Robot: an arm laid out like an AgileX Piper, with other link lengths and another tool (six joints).
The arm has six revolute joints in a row. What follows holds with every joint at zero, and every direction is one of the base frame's. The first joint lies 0.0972 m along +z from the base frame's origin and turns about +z. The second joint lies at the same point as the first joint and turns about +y. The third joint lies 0.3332 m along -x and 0.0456 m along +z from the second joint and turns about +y. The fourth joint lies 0.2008 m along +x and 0.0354 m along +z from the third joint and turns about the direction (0.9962, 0, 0.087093). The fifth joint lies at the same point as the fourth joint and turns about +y. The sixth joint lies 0.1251 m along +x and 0.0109 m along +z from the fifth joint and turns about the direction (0.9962, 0, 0.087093). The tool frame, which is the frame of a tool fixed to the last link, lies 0.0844 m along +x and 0.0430 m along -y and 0.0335 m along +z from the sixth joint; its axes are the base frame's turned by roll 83.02, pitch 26.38 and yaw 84.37 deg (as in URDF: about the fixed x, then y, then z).
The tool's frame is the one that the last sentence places.
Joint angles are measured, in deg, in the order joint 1, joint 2, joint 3, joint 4, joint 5, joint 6. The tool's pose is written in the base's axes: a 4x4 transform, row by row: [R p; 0 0 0 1], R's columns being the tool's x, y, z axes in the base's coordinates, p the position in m. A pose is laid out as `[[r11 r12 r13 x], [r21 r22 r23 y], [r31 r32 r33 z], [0 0 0 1]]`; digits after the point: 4 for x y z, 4 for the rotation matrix.
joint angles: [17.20, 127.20, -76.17, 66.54, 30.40, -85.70]
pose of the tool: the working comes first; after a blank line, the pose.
Where each joint sits with the arm in this pose, in the base's axes (m; each line is computed from the numbers above, not from the rounded line before):
joint 1: 0.0000 0.0000 0.0972
joint 2: 0.0000 0.0000 0.0972
joint 3: 0.2271 0.0703 0.3350
joint 4: 0.3741 0.1158 0.2012
joint 5: 0.3741 0.1158 0.2012
joint 6: 0.4112 0.1884 0.1057
the tool: 0.4848 0.2257 0.0483

[[-0.9250 0.1657 0.3418 0.4848], [0.3424 0.7533 0.5615 0.2257], [-0.1644 0.6365 -0.7536 0.0483], [0 0 0 1]]
